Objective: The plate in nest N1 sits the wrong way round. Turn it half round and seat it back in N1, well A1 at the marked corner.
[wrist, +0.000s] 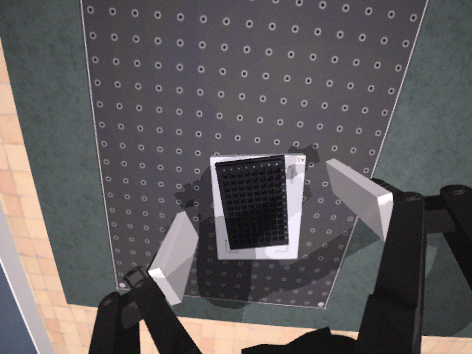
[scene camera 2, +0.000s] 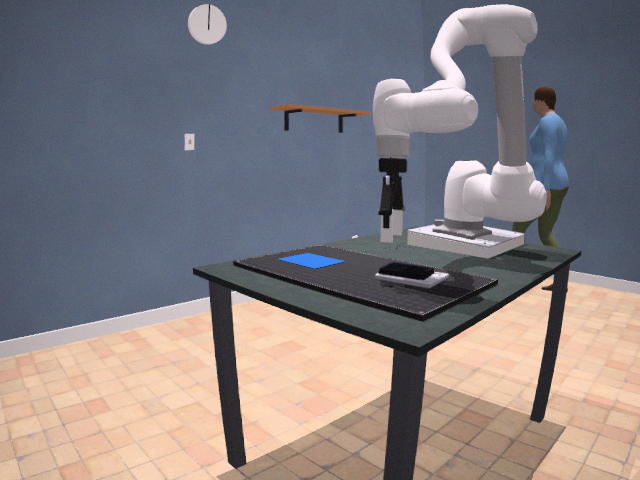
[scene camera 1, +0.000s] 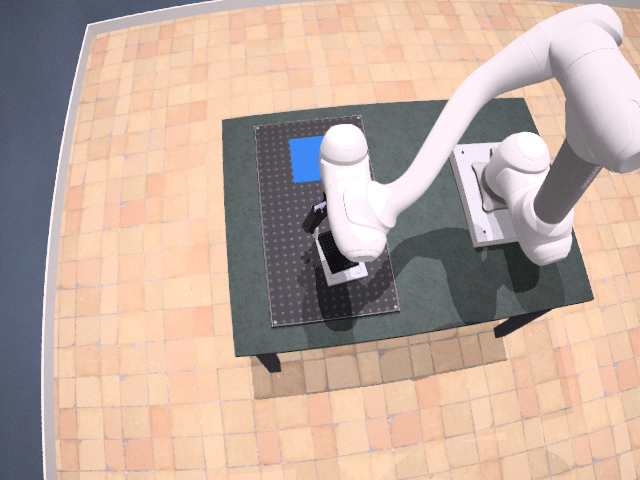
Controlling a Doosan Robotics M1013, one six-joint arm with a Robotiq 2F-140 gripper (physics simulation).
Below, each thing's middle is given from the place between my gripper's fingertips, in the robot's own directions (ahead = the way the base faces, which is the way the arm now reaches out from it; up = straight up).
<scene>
The black well plate (scene camera 1: 337, 262) is 10 mm behind my hand, 50 mm to the left of it and 80 mm below it. The rest, counted from my hand: white nest (wrist: 294, 191): 10 mm behind, 60 mm to the left, 100 mm below; then blue rectangle (scene camera 1: 304, 151): 40 mm ahead, 280 mm to the right, 100 mm below.
</scene>
